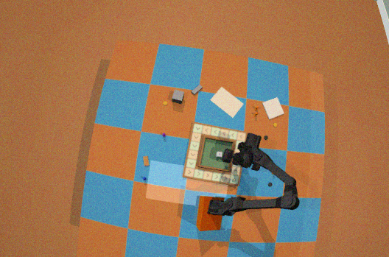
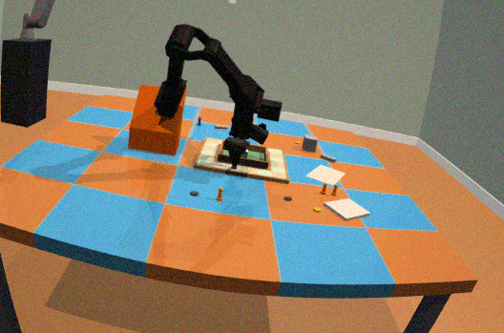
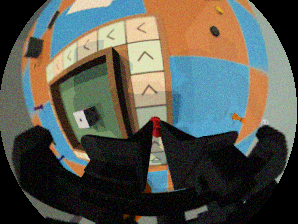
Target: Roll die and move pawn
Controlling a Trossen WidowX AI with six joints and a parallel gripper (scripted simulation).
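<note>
The white die lies 2 cm ahead of my gripper tip and 10 cm to the left of it. Also, from my gripper tip: red pawn: 1 cm above; purple pawn: 6 cm ahead, 39 cm to the left, 1 cm below; grey bar: 33 cm ahead, 28 cm to the left, 2 cm below.
</note>
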